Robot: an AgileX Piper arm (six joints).
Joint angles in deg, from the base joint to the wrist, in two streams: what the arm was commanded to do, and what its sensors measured. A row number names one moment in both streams.
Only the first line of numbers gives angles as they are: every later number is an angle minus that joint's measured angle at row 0.
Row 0, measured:
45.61 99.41 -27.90 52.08 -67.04 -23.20
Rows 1 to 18, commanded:
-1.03 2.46 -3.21 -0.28 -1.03 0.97
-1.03 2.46 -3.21 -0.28 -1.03 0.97
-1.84 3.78 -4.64 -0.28 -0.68 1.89
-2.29 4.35 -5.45 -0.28 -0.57 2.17
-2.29 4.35 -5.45 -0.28 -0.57 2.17
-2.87 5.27 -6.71 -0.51 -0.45 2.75
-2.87 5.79 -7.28 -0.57 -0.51 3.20
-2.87 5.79 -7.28 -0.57 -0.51 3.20
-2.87 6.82 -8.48 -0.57 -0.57 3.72
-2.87 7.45 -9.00 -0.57 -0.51 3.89
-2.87 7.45 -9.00 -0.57 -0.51 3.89
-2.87 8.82 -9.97 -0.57 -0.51 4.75
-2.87 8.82 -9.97 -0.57 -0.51 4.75
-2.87 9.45 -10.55 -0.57 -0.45 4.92
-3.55 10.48 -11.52 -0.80 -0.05 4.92
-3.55 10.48 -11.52 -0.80 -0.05 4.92
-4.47 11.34 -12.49 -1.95 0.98 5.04
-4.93 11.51 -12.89 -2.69 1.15 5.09
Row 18, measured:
-3.61 10.83 -11.46 -0.80 0.41 4.46
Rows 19 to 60, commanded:
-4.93 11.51 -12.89 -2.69 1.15 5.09
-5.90 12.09 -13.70 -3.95 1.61 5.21
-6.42 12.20 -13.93 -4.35 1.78 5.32
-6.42 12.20 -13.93 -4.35 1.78 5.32
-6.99 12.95 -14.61 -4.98 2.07 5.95
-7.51 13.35 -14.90 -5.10 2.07 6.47
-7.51 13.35 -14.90 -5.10 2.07 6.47
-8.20 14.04 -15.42 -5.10 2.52 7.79
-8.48 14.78 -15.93 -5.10 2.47 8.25
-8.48 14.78 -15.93 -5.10 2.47 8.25
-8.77 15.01 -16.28 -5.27 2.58 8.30
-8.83 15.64 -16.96 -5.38 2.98 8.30
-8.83 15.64 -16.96 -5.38 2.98 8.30
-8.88 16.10 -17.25 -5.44 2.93 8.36
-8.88 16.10 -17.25 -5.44 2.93 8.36
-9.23 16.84 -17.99 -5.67 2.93 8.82
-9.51 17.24 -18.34 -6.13 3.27 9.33
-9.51 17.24 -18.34 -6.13 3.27 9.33
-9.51 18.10 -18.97 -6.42 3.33 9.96
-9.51 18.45 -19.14 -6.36 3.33 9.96
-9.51 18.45 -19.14 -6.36 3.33 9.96
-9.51 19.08 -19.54 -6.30 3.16 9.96
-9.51 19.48 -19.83 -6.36 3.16 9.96
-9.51 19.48 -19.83 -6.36 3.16 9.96
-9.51 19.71 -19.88 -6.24 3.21 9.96
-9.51 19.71 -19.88 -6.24 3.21 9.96
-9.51 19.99 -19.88 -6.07 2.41 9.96
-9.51 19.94 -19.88 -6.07 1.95 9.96
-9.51 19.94 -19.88 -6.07 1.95 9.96
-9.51 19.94 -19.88 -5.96 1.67 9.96
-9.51 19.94 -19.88 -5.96 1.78 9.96
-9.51 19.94 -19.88 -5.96 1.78 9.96
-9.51 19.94 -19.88 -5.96 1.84 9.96
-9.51 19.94 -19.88 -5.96 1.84 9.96
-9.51 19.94 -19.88 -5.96 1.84 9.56
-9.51 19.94 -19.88 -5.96 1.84 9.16
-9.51 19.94 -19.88 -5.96 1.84 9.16
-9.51 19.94 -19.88 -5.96 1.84 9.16
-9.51 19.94 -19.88 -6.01 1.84 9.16
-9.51 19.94 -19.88 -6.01 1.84 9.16
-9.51 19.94 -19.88 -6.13 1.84 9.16
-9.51 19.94 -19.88 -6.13 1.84 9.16
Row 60, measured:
-9.28 19.99 -19.37 -4.64 2.70 9.45
